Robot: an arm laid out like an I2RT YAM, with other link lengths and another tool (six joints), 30 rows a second.
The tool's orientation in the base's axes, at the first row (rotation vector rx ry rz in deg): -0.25, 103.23, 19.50
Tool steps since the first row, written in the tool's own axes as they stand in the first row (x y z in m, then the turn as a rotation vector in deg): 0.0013, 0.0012, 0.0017, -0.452, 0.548, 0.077; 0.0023, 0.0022, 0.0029, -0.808, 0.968, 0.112; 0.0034, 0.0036, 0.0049, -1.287, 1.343, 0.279; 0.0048, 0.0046, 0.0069, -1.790, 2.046, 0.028; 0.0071, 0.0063, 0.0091, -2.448, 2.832, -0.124; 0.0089, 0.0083, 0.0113, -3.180, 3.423, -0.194; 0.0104, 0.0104, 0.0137, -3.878, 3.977, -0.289; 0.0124, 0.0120, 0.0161, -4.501, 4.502, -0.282; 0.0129, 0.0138, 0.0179, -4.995, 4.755, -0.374; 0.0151, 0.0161, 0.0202, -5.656, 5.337, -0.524; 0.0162, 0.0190, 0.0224, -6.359, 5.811, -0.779; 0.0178, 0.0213, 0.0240, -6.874, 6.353, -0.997; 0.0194, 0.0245, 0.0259, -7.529, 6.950, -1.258
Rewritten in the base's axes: 0.0011, 0.0018, -0.0013, 0.091, 0.462, 0.537; 0.0018, 0.0032, -0.0023, 0.140, 0.810, 0.963; 0.0031, 0.0052, -0.0035, 0.354, 1.123, 1.467; 0.0045, 0.0068, -0.0050, 0.119, 1.648, 2.159; 0.0056, 0.0094, -0.0073, 0.002, 2.249, 2.995; 0.0069, 0.0121, -0.0090, 0.018, 2.669, 3.840; 0.0084, 0.0150, -0.0105, 0.009, 3.054, 4.649; 0.0099, 0.0174, -0.0125, 0.082, 3.448, 5.359; 0.0111, 0.0196, -0.0130, 0.076, 3.581, 5.905; 0.0123, 0.0228, -0.0150, 0.000, 3.987, 6.697; 0.0136, 0.0262, -0.0159, -0.146, 4.257, 7.528; 0.0143, 0.0291, -0.0172, -0.317, 4.634, 8.187; 0.0151, 0.0329, -0.0184, -0.504, 5.029, 9.001
